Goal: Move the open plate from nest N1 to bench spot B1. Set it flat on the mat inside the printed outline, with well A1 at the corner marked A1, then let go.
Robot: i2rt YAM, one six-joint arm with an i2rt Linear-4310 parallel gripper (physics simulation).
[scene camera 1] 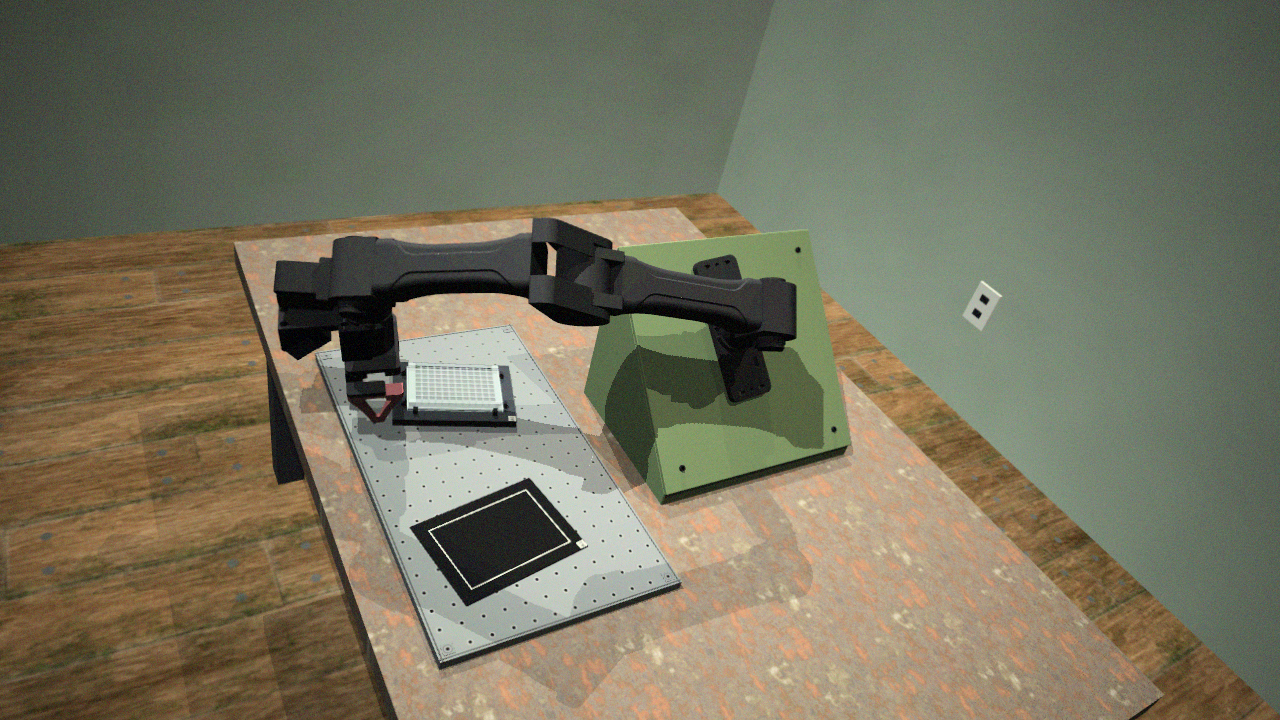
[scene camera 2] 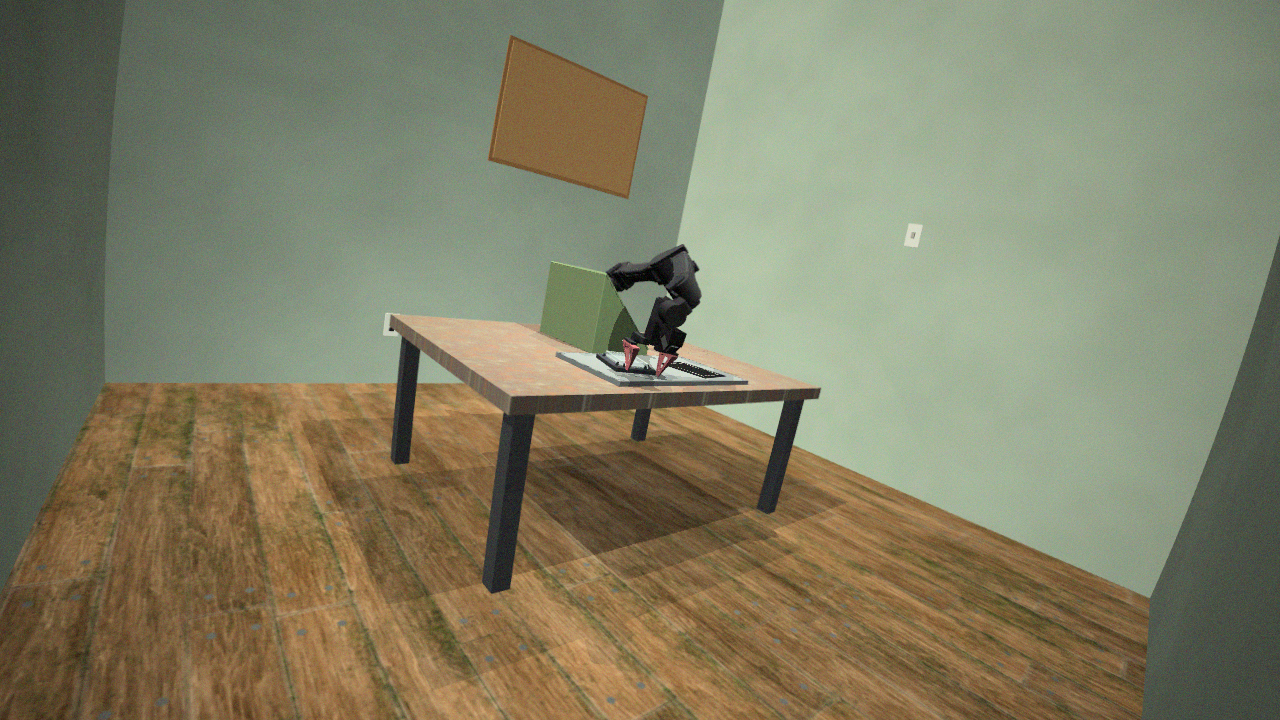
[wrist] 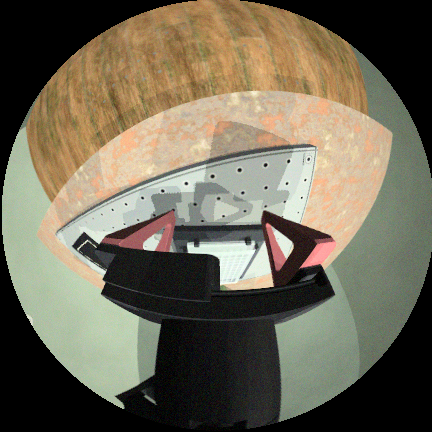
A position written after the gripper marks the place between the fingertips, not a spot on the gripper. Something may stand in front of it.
The gripper [scene camera 1: 376, 394] is open, with nothing in its grasp. Also in view: a white well plate [scene camera 1: 431, 386]. Further things: a black B1 pad [scene camera 1: 488, 544].
The white well plate is seen too in the wrist view [wrist: 233, 256]. The gripper shows as well in scene camera 2 [scene camera 2: 642, 373] and in the wrist view [wrist: 217, 214].
